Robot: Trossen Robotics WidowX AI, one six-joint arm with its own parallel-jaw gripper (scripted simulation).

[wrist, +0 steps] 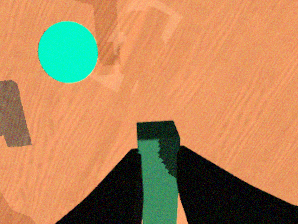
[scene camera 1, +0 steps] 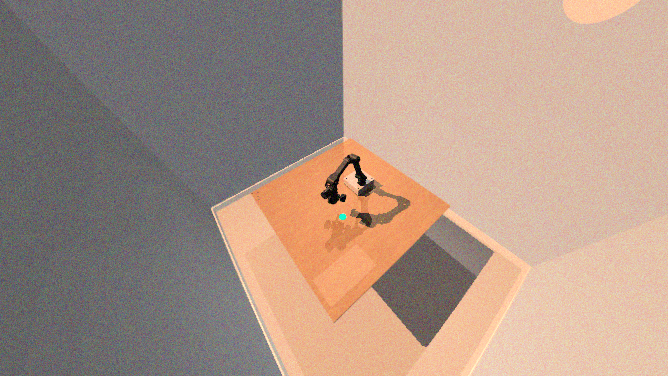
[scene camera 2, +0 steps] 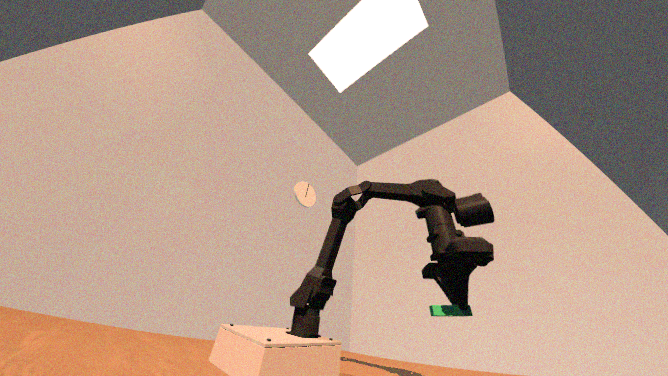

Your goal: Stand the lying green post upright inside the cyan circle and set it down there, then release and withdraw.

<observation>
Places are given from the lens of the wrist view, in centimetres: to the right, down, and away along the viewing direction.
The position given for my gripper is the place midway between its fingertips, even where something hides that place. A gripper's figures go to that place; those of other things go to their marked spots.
my gripper (wrist: 157, 156): 0, 2, 10
cyan circle (wrist: 68, 52): -8, -6, 22
</observation>
